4 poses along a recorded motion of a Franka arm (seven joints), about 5.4 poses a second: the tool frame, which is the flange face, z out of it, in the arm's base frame.
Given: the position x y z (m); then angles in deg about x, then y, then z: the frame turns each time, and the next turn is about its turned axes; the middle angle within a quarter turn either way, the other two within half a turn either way.
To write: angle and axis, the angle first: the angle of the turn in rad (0 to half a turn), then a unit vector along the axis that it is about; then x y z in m. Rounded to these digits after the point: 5 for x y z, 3 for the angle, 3 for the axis.
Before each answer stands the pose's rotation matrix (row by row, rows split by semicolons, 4 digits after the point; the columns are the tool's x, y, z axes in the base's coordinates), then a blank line. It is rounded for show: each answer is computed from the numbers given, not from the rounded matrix.
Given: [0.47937 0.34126 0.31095 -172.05 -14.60 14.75]
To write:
0.9358 -0.2464 -0.2521; -0.2184 -0.9666 0.1338; -0.2766 -0.0702 -0.9584

[3.038 -0.984 0.118 0.135 0.47937 0.34126 0.31095]
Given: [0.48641 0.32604 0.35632 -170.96 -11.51 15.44]
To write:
0.9445 -0.2609 -0.1995; -0.2327 -0.9603 0.1540; -0.2318 -0.0990 -0.9677

[3.013 -0.986 0.126 0.110 0.48641 0.32604 0.35632]
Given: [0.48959 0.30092 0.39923 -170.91 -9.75 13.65]
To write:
0.9577 -0.2326 -0.1693; -0.2070 -0.9659 0.1557; -0.1998 -0.1141 -0.9732

[3.005 -0.989 0.112 0.094 0.48959 0.30092 0.39923]
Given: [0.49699 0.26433 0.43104 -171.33 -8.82 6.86]
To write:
0.9811 -0.1180 -0.1533; -0.0951 -0.9843 0.1490; -0.1685 -0.1316 -0.9769

[3.000 -0.995 0.054 0.081 0.49699 0.26433 0.43104]
